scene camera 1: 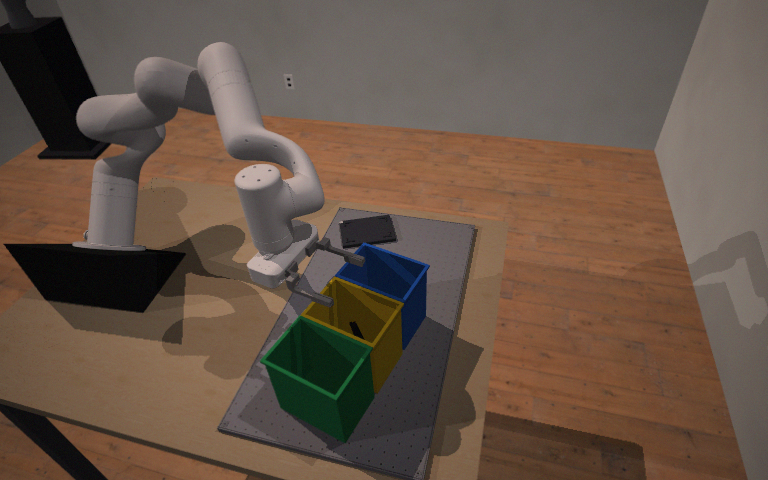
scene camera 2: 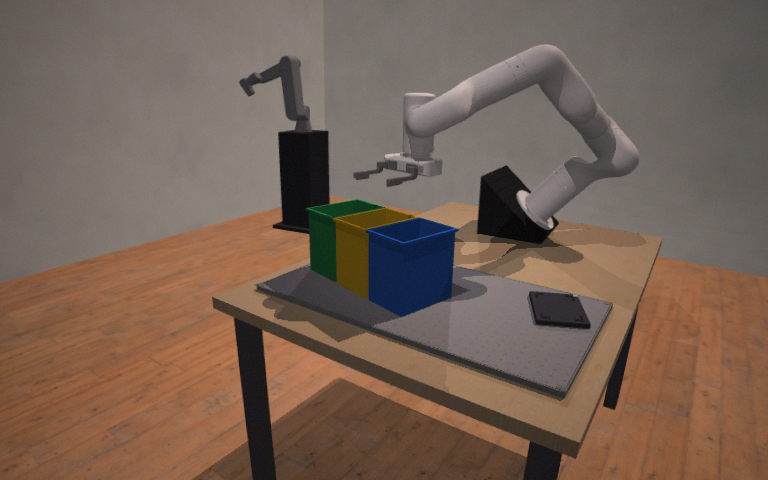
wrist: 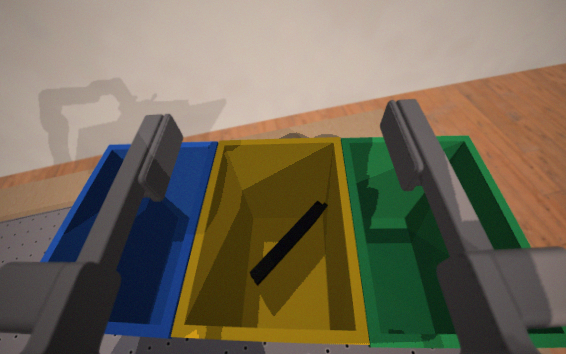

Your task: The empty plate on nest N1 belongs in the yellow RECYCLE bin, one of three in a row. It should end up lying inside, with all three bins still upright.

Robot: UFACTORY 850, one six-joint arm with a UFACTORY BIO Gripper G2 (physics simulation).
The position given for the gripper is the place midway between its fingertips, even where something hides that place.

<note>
In view: the gripper (scene camera 1: pixel 348 282), a black plate (wrist: pixel 278 252) and a blue bin (scene camera 2: pixel 411 262).
The blue bin is seen too in scene camera 1 (scene camera 1: pixel 398 277) and in the wrist view (wrist: pixel 153 264). The gripper is seen too in scene camera 2 (scene camera 2: pixel 371 179) and in the wrist view (wrist: pixel 278 118).
</note>
